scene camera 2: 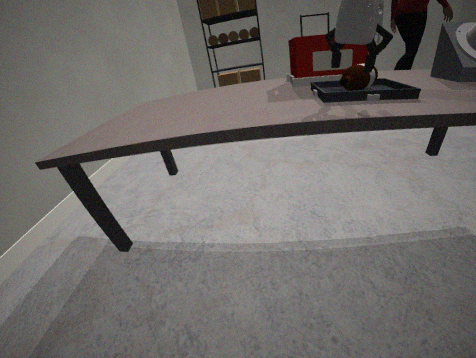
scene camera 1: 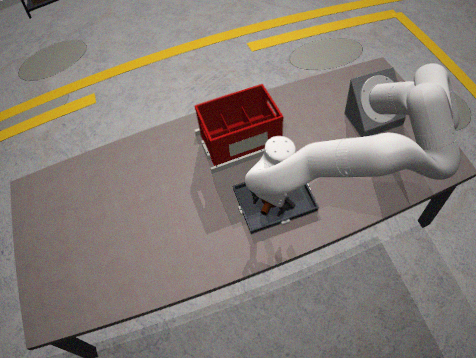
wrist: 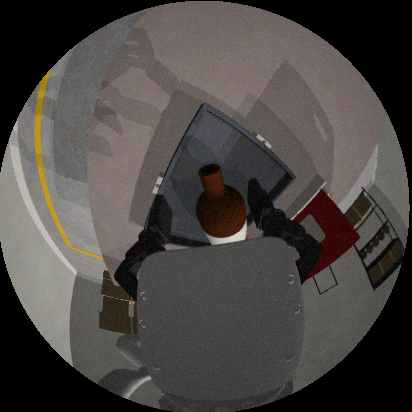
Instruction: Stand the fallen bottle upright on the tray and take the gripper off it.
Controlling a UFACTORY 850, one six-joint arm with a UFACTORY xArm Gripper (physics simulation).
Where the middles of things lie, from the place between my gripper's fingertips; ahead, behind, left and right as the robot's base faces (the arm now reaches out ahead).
Now: hand 50 mm past the brown bottle (scene camera 2: 353, 78), 60 mm to the left of it and 30 mm above it.
